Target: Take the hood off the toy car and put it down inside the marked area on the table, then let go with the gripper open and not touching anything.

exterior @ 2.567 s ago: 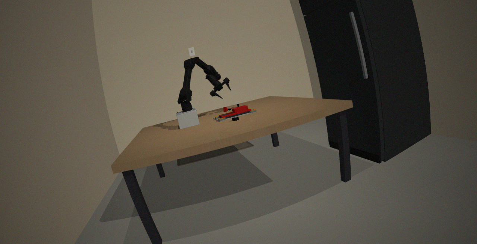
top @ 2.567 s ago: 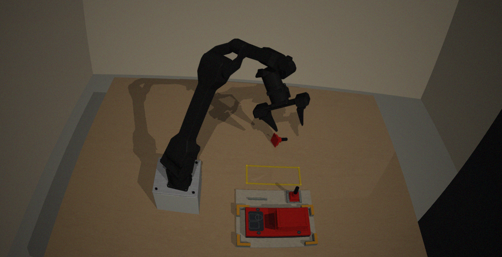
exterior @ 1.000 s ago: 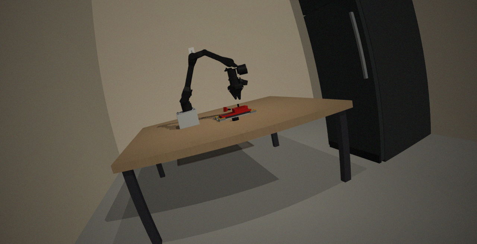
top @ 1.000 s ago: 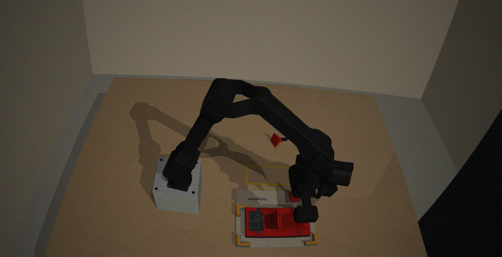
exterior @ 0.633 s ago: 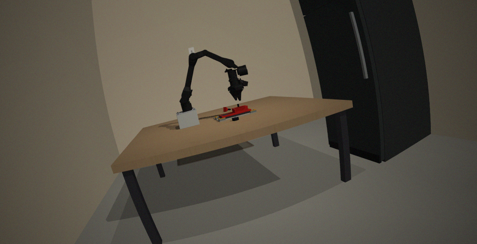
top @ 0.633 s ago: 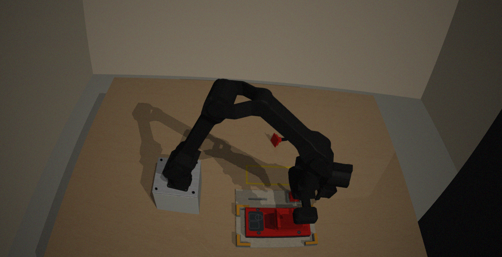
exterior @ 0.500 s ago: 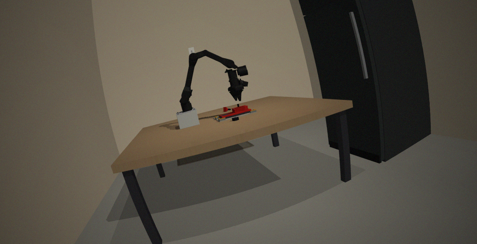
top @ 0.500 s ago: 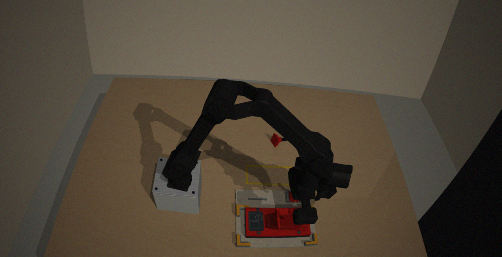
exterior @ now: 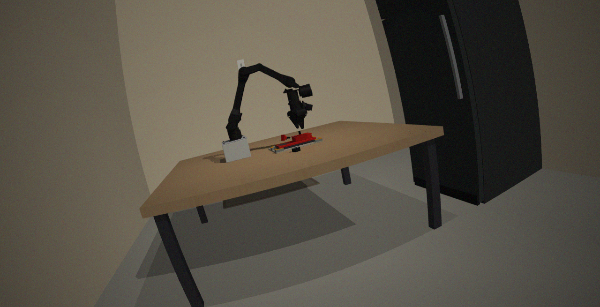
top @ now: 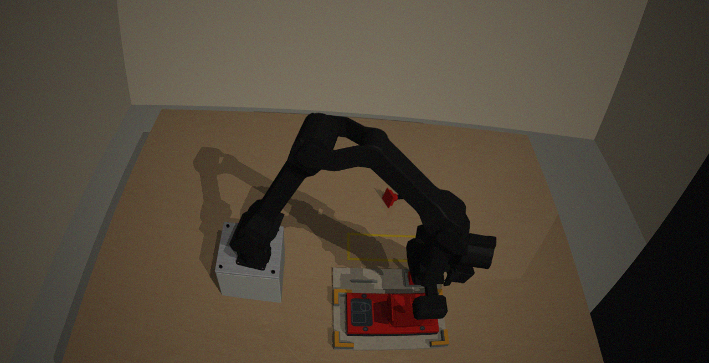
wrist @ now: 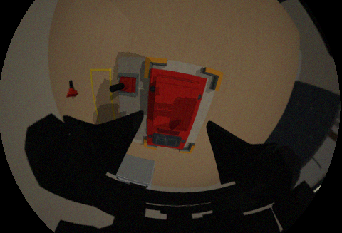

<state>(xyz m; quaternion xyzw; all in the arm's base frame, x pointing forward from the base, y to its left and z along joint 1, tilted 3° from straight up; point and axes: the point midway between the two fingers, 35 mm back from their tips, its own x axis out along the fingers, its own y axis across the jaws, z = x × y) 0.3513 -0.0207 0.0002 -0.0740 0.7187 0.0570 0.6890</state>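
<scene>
The hood lies 40 mm below my gripper tip.
</scene>
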